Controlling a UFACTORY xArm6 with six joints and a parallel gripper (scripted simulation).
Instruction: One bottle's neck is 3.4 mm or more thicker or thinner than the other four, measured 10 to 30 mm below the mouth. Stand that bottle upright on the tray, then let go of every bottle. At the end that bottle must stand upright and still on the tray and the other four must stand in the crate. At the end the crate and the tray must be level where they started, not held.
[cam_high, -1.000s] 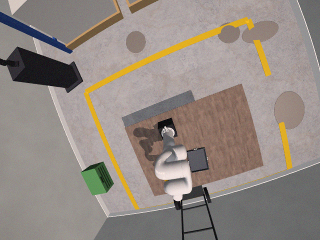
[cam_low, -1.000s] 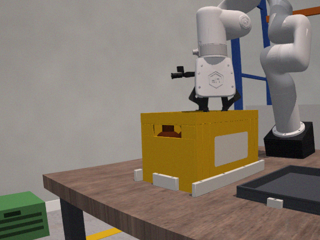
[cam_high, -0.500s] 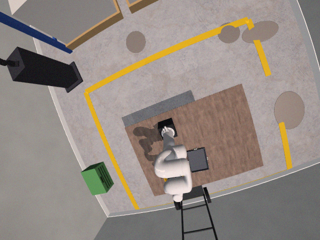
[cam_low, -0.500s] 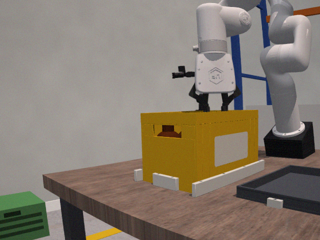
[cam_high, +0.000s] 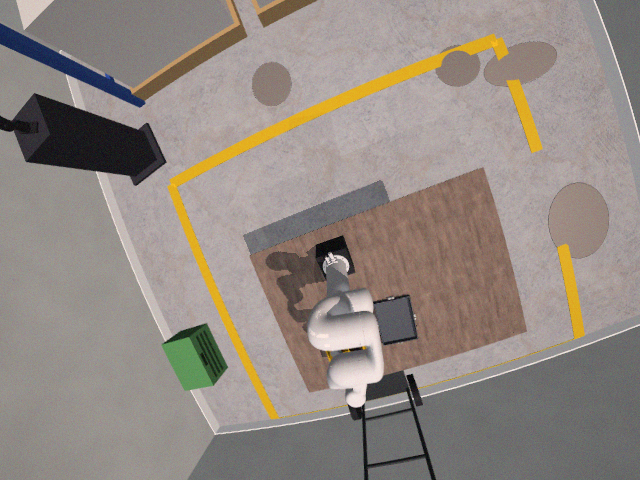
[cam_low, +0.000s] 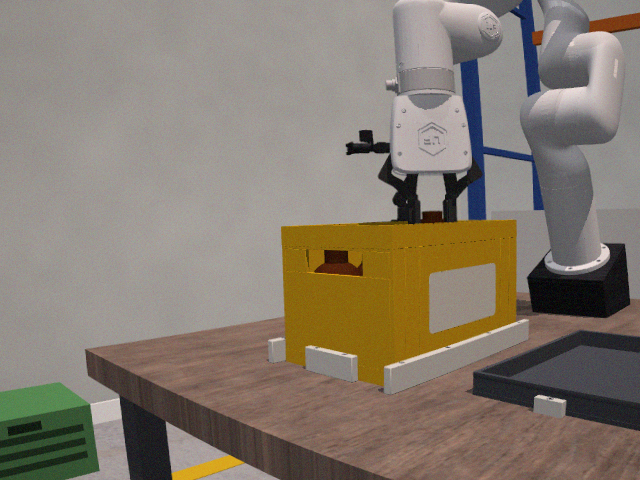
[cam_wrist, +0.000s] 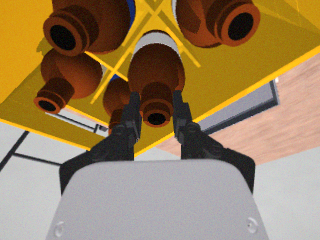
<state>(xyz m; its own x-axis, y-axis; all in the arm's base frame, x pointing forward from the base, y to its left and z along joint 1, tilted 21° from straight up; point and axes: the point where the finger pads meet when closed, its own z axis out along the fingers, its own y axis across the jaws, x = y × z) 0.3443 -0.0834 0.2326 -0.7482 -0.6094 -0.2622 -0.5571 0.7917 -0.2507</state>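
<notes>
My hand is 1 cm past the yellow crate, 4 cm to the left of it and 10 cm above it. Also, from my hand: dark tray 2 cm ahead, 23 cm to the left, 17 cm below.
</notes>
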